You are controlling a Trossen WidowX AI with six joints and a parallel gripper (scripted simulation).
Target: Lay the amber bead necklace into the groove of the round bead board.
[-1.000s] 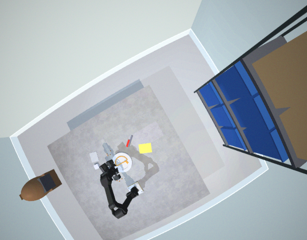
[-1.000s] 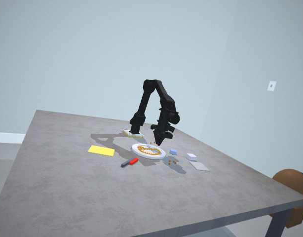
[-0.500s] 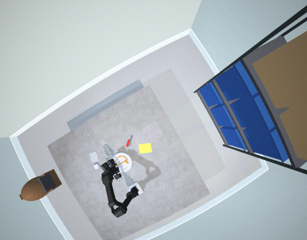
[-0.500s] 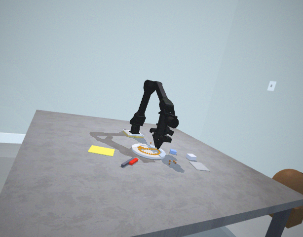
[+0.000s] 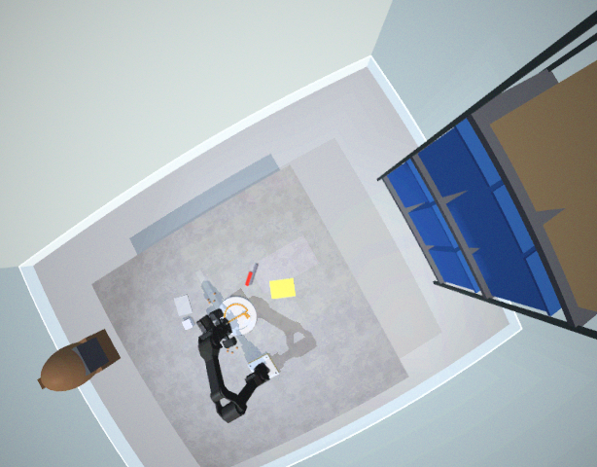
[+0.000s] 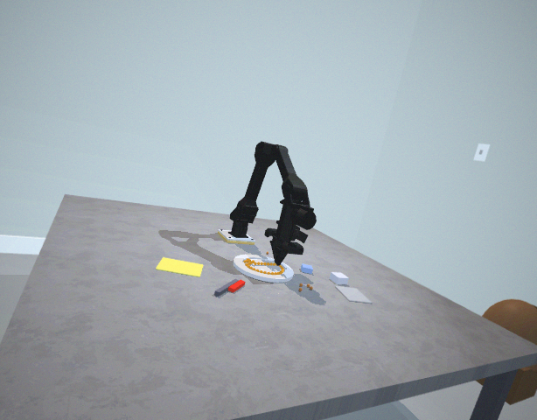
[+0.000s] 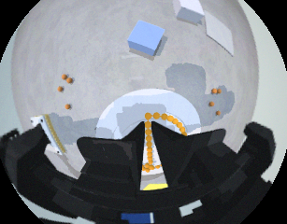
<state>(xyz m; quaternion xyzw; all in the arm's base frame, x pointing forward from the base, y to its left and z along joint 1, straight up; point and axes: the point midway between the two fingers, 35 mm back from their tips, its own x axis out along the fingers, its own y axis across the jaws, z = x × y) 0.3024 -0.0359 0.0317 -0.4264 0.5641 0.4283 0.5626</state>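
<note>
The round white bead board lies 10 mm behind my gripper tip, 50 mm to the right of it and 10 mm below it. The rest, counted from my gripper tip: white block: 130 mm ahead, 180 mm to the left; then blue block: 30 mm ahead, 120 mm to the left, 10 mm below; then grey sheet: 220 mm ahead, 140 mm to the left, 10 mm below.
</note>
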